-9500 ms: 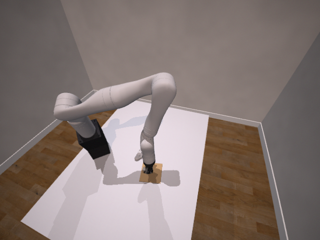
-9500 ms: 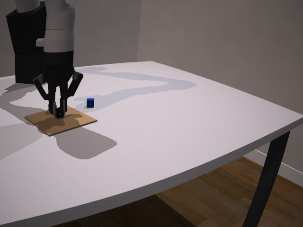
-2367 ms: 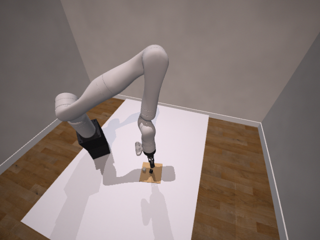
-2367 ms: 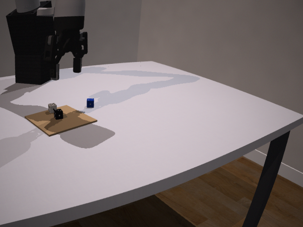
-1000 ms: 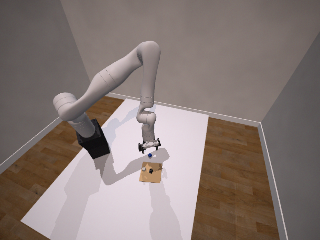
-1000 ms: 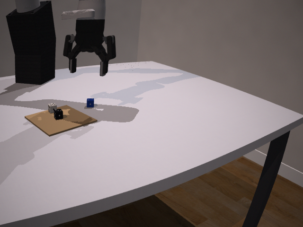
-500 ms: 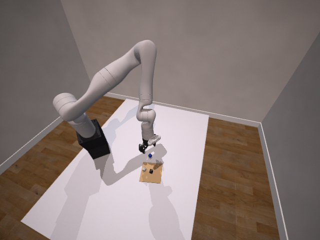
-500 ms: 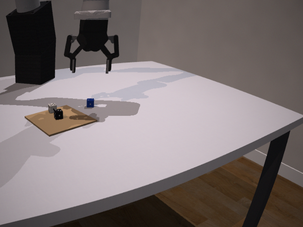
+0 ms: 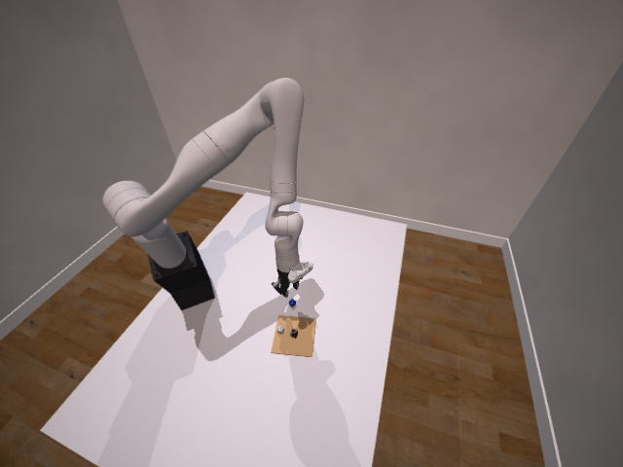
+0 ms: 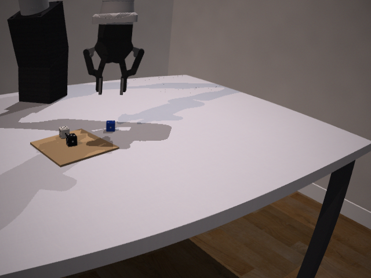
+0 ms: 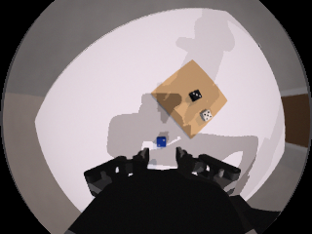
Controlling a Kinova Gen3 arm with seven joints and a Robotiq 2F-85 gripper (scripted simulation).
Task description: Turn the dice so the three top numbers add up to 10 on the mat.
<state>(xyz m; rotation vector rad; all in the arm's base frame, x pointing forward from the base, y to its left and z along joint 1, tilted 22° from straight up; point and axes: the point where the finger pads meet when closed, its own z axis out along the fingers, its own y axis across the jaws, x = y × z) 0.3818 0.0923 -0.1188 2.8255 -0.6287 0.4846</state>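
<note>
Now: hand 90 mm above the blue die. The rest, counted from my hand: white die 120 mm to the right, 90 mm below; tan mat 110 mm to the right, 100 mm below, 60 mm ahead; black die 110 mm to the right, 90 mm below, 50 mm ahead.
</note>
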